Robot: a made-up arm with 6 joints.
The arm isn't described. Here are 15 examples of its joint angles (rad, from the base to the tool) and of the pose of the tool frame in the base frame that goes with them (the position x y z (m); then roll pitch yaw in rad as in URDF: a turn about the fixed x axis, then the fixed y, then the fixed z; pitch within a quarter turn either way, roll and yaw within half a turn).
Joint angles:
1: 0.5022 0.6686 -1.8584 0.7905 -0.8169 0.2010
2: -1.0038 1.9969 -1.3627 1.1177 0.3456 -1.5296
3: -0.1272 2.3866 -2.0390 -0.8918 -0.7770 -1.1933
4: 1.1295 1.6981 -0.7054 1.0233 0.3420 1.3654
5: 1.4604 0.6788 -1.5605 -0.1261 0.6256 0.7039
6: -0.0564 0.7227 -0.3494 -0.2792 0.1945 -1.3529
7: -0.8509 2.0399 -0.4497 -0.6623 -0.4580 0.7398
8: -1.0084 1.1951 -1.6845 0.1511 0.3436 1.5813
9: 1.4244 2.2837 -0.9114 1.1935 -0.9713 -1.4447
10: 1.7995 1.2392 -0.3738 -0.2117 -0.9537 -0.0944
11: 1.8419 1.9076 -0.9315 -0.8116 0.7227 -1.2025
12: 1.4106 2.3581 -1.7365 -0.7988 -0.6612 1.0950
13: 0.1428 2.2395 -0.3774 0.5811 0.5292 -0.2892
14: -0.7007 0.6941 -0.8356 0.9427 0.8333 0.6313
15: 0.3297 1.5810 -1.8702 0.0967 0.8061 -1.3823
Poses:
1: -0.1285 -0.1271 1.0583 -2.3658 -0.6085 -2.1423
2: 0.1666 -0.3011 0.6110 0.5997 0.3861 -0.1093
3: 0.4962 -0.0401 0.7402 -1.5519 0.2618 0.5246
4: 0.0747 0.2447 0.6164 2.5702 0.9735 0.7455
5: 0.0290 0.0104 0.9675 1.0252 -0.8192 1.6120
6: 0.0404 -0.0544 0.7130 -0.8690 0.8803 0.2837
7: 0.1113 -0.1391 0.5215 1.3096 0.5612 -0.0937
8: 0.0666 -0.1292 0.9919 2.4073 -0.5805 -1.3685
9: 0.1491 0.2807 0.5220 -0.3074 0.6644 0.9486
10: -0.0097 0.1982 0.7321 0.1588 -0.3209 2.4731
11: 0.0160 0.3434 0.6094 2.6344 1.1066 -0.6076
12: 0.0543 0.5184 0.6242 0.9069 -0.4036 2.1344
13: 0.0645 0.0233 0.5143 2.8818 0.9535 2.0130
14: 0.0365 0.0431 0.7865 2.0977 -0.1407 -0.3263
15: 0.3097 0.0658 0.8906 -0.4745 0.6882 0.9254
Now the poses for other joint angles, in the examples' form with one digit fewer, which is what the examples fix.
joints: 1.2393 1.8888 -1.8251 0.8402 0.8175 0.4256
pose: 0.078 0.400 0.762 1.898 0.029 1.677
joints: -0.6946 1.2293 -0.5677 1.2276 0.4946 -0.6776
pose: 0.090 -0.035 0.659 1.442 0.150 -0.070
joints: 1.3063 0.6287 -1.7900 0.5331 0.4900 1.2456
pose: -0.047 -0.070 1.032 2.560 -1.160 0.998
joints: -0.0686 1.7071 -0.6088 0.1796 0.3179 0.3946
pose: 0.156 -0.016 0.583 1.420 0.812 0.276
